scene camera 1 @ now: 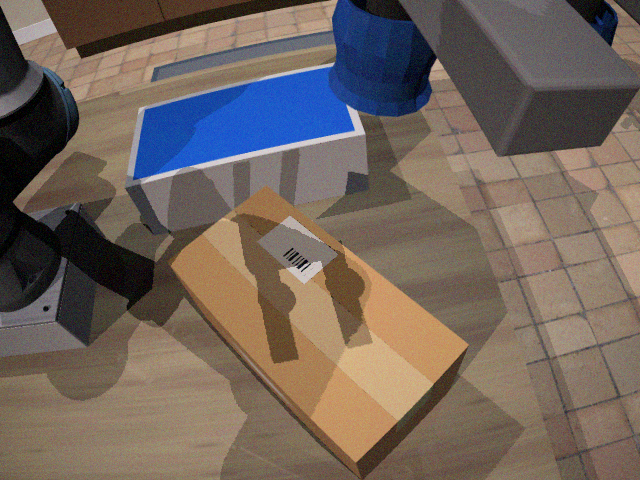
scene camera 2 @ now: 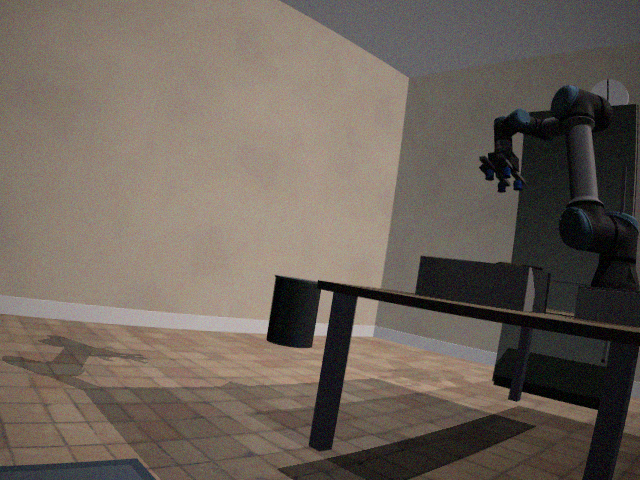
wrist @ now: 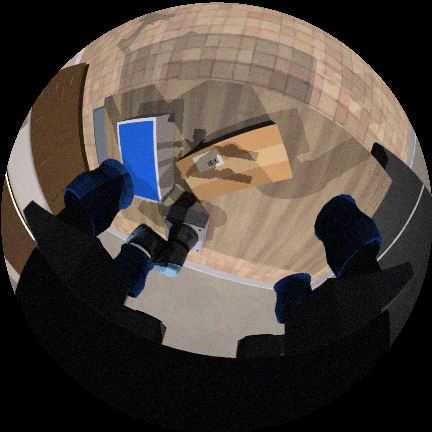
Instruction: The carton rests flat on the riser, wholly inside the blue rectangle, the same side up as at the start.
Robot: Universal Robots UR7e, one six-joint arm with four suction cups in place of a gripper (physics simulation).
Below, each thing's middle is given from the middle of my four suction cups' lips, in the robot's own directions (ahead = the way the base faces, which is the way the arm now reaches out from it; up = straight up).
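Labels:
My suction cup is 90 mm past the carton [scene camera 1: 361, 364], 40 mm to the right of it and 410 mm above it. Grey riser [scene camera 2: 521, 288], measured from my suction cup: 130 mm behind, 400 mm to the left, 420 mm below.

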